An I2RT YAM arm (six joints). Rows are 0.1 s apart.
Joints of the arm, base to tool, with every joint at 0 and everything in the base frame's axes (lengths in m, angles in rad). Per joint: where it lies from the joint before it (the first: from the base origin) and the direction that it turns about. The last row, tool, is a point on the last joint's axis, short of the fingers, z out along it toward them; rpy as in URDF.
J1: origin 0 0 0.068 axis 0 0 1
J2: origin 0.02 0.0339 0.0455 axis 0 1 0
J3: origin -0.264 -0.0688 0 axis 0 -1 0
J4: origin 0.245 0.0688 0.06 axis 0 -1 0
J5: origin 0.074 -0.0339 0.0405 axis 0 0 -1
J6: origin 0.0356 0 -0.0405 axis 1 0 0
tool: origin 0 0 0 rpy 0 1.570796 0
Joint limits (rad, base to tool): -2.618..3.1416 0..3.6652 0..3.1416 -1.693..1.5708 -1.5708..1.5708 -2.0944..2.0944
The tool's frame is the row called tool.
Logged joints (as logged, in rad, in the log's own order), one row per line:
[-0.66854 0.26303 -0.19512 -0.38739 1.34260 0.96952]
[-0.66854 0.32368 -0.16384 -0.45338 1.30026 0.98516]
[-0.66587 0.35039 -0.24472 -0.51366 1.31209 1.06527]
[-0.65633 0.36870 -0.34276 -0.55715 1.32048 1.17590]
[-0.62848 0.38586 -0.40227 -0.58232 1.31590 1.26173]
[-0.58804 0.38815 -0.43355 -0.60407 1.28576 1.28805]
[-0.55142 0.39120 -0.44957 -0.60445 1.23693 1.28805]
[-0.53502 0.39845 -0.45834 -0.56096 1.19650 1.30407]
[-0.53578 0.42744 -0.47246 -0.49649 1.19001 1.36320]
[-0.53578 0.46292 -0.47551 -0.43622 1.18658 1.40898]
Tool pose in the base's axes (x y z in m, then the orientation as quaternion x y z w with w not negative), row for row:
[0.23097 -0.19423 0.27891 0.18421 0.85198 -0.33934 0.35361]
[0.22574 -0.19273 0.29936 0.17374 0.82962 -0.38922 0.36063]
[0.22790 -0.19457 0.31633 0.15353 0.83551 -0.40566 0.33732]
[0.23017 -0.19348 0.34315 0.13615 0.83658 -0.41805 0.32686]
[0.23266 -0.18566 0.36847 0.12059 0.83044 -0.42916 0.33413]
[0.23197 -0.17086 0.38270 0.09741 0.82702 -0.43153 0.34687]
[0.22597 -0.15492 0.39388 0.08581 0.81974 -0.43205 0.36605]
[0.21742 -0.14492 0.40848 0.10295 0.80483 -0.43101 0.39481]
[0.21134 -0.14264 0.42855 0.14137 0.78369 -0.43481 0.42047]
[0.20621 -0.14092 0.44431 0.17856 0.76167 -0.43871 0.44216]
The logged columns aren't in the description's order. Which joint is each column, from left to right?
Columns, left to right: J1, J5, J4, J6, J2, J3.
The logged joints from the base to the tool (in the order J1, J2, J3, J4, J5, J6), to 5 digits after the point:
[-0.66854 1.34260 0.96952 -0.19512 0.26303 -0.38739]
[-0.66854 1.30026 0.98516 -0.16384 0.32368 -0.45338]
[-0.66587 1.31209 1.06527 -0.24472 0.35039 -0.51366]
[-0.65633 1.32048 1.17590 -0.34276 0.36870 -0.55715]
[-0.62848 1.31590 1.26173 -0.40227 0.38586 -0.58232]
[-0.58804 1.28576 1.28805 -0.43355 0.38815 -0.60407]
[-0.55142 1.23693 1.28805 -0.44957 0.39120 -0.60445]
[-0.53502 1.19650 1.30407 -0.45834 0.39845 -0.56096]
[-0.53578 1.19001 1.36320 -0.47246 0.42744 -0.49649]
[-0.53578 1.18658 1.40898 -0.47551 0.46292 -0.43622]

